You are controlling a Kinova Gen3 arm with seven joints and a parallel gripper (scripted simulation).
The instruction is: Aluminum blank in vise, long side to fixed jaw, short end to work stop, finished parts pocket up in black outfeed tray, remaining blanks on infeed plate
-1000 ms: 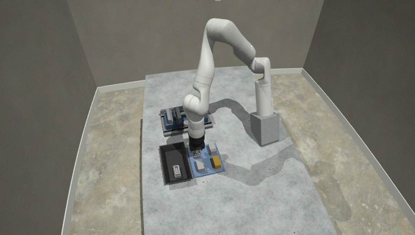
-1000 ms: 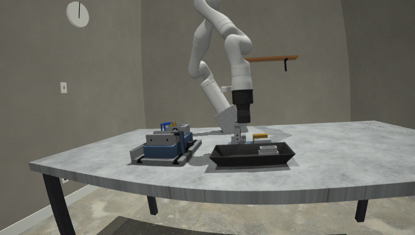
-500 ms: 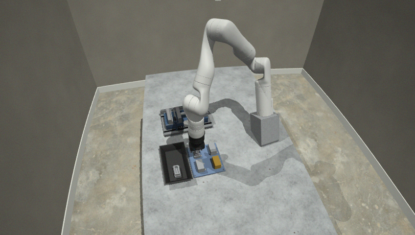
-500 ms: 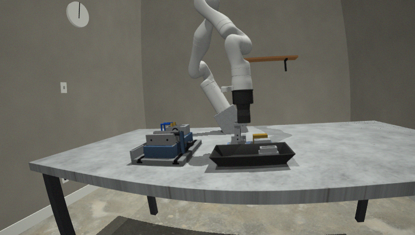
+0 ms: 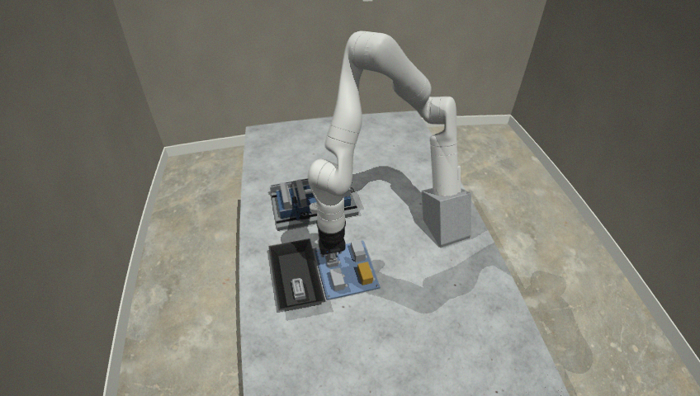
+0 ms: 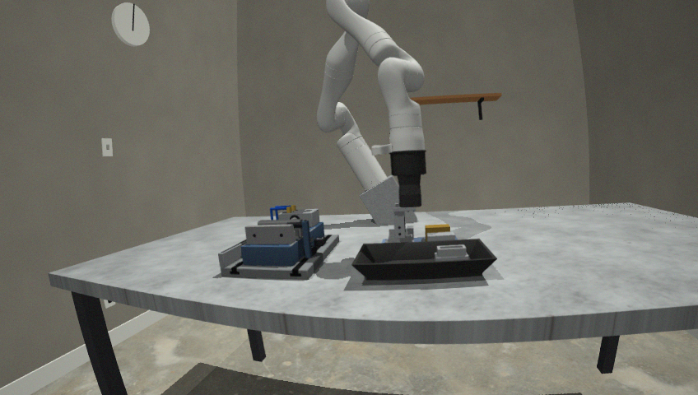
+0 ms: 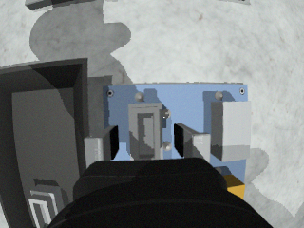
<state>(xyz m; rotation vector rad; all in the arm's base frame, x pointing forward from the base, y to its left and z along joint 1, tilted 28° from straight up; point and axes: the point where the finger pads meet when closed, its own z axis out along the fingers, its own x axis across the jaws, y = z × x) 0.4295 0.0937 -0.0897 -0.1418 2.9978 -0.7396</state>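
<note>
Now: hand 100 mm past the yellow brass blank, 80 mm to the right of it and 40 mm above it. From my hand the other things lie so: vise (30 mm ahead, 260 mm to the right, 20 mm below).
</note>
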